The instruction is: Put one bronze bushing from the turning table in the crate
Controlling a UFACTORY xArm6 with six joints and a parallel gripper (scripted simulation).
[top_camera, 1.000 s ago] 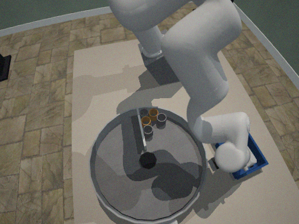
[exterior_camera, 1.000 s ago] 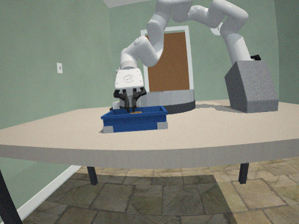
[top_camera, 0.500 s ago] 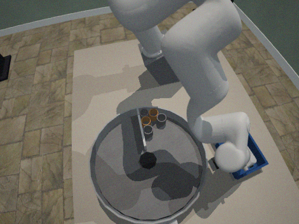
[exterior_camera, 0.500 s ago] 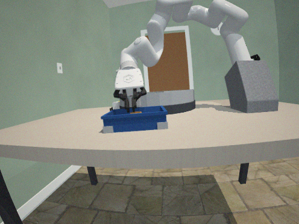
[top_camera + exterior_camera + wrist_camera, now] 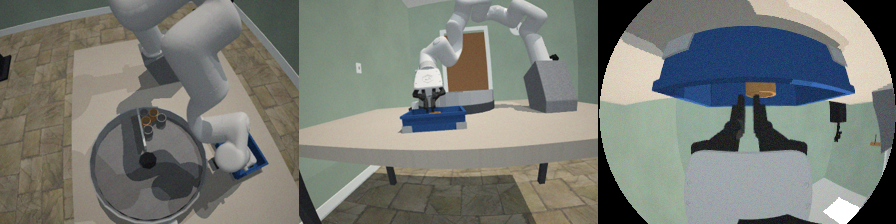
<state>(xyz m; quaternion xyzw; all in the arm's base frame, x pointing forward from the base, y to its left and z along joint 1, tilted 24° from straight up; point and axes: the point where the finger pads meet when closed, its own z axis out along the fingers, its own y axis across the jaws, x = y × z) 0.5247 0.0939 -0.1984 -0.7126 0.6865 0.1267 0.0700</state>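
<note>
Now: the blue crate 20 mm behind my hand and 40 mm below it. The rest, counted from my hand: grey turning table: 100 mm behind, 350 mm to the right, 20 mm below.
</note>
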